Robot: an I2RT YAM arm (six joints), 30 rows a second.
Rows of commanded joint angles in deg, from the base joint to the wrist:
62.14, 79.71, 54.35, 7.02, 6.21, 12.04
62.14, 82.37, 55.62, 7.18, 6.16, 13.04
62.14, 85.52, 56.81, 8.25, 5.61, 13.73
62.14, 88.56, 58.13, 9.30, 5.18, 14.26
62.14, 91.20, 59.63, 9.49, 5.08, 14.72
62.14, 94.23, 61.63, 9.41, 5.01, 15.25
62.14, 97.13, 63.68, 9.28, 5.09, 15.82
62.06, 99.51, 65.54, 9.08, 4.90, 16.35
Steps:
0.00, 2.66, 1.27, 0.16, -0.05, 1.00
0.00, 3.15, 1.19, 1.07, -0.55, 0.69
0.00, 3.04, 1.32, 1.05, -0.43, 0.53
0.00, 2.64, 1.50, 0.19, -0.10, 0.46
0.00, 3.03, 2.00, -0.08, -0.07, 0.53
0.00, 2.90, 2.05, -0.13, 0.08, 0.57
-0.08, 2.38, 1.86, -0.20, -0.19, 0.53

